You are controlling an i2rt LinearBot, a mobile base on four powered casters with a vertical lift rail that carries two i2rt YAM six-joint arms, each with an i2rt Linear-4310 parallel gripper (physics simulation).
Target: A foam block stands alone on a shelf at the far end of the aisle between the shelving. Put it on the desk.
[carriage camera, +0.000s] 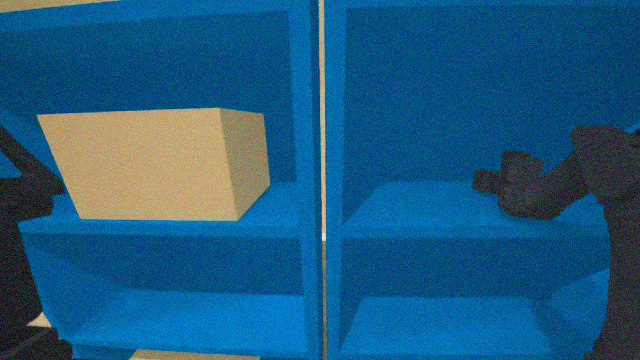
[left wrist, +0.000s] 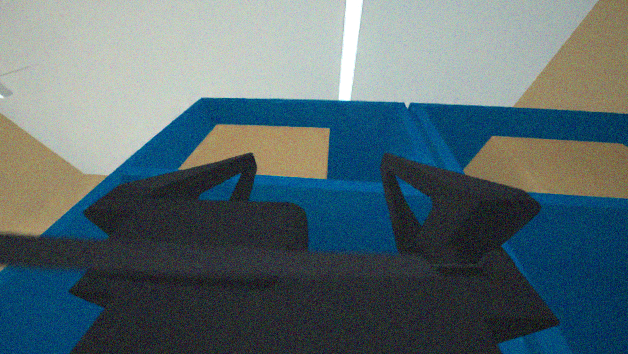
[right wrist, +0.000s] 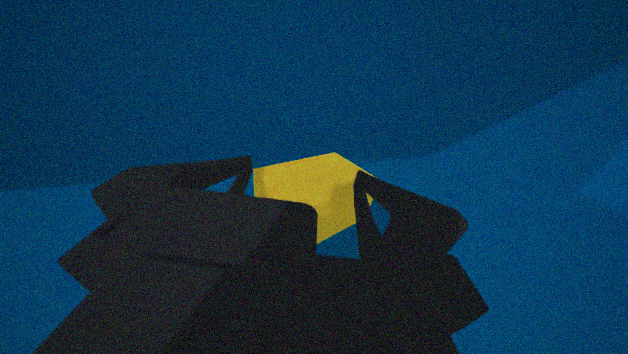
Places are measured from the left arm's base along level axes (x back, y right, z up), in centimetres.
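Pixels of known places: left gripper, fingertip midpoint: (left wrist: pixel 316 160); right gripper, fingertip midpoint: (carriage camera: pixel 490 175) (right wrist: pixel 304 170).
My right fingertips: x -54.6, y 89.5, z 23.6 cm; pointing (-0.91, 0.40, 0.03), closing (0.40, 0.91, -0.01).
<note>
Ahead of a thing's pixels: the offset from my right fingertips to its top centre. Level surfaces: height alone.
The yellow foam block @(dx -0.5, dy +1.6, dz -0.8 cm) (right wrist: pixel 305 182) stands on a blue shelf, in the middle of the right wrist view. It shows between and behind the fingertips of my right gripper (right wrist: pixel 304 165), which is open; the gripper's body and right finger hide part of the block. In the carriage camera my right gripper (carriage camera: pixel 475 181) reaches over the shelf board @(dz -5.3 cm) (carriage camera: pixel 410 202) of the right-hand bay, and the block does not show there. My left gripper (left wrist: pixel 316 160) is open and empty, tilted upward in front of blue shelving. The desk does not show in these views.
A large tan box @(dx +8.5, dy -102.3, dz +21.7 cm) (carriage camera: pixel 150 165) stands on the left-hand bay's shelf in the carriage camera. Blue uprights (carriage camera: pixel 334 125) part the two bays. Lower shelf boards (carriage camera: pixel 200 315) lie below. Tan boxes (left wrist: pixel 280 150) stand high on the shelving in the left wrist view.
</note>
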